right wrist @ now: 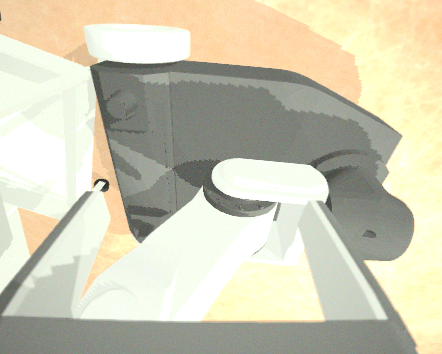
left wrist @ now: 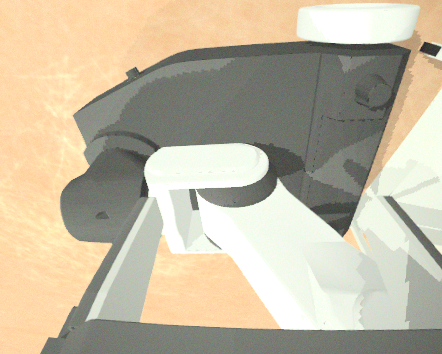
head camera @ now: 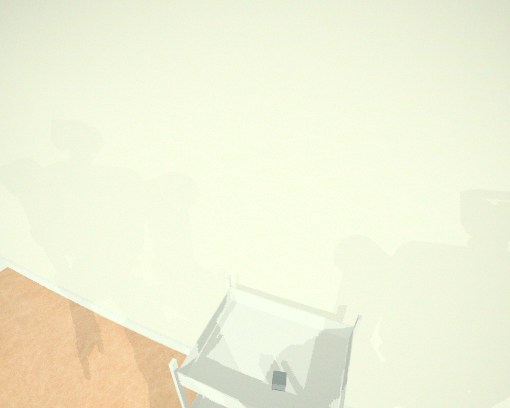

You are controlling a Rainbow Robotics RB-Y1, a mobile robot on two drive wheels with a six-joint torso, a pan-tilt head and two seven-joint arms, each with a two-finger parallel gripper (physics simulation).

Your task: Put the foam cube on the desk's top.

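Frame: origin at the robot's base, x ahead, y left, z up, level; centimetres.
Seen in the pictures: left gripper, fingertip midpoint: [left wrist: 261, 210]; right gripper, fingertip midpoint: [right wrist: 207, 209].
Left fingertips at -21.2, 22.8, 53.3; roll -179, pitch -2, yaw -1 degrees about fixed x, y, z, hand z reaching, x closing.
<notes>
Offsets run from my left fingertips to a thing's middle, as dx, dy, dz. "spot": to the spot under its first point. Level surfaces: height alone.
The foam cube @[+45.5, -30.0, +14.8] [head camera: 279, 381] is a small grey block on the top tray of a white cart [head camera: 207, 391], near the bottom of the head view. The desk does not show in these views. My left gripper [left wrist: 261, 210] is open, with no object between its fingers. My right gripper [right wrist: 207, 209] is open too, with no object between its fingers. Both wrist views look down past the fingers at my own dark base and white body. Neither gripper shows in the head view, and the cube does not show in the wrist views.
A pale wall [head camera: 280, 150] stands behind the cart, with shadows on it. Orange-brown floor @[dz -53.2] [head camera: 45, 345] lies left of the cart. White cart parts show close to my base at the right of the left wrist view and at the left of the right wrist view, with a dark caster @[spot: +43.1, -4.4, -49.4] [right wrist: 101, 185].
</notes>
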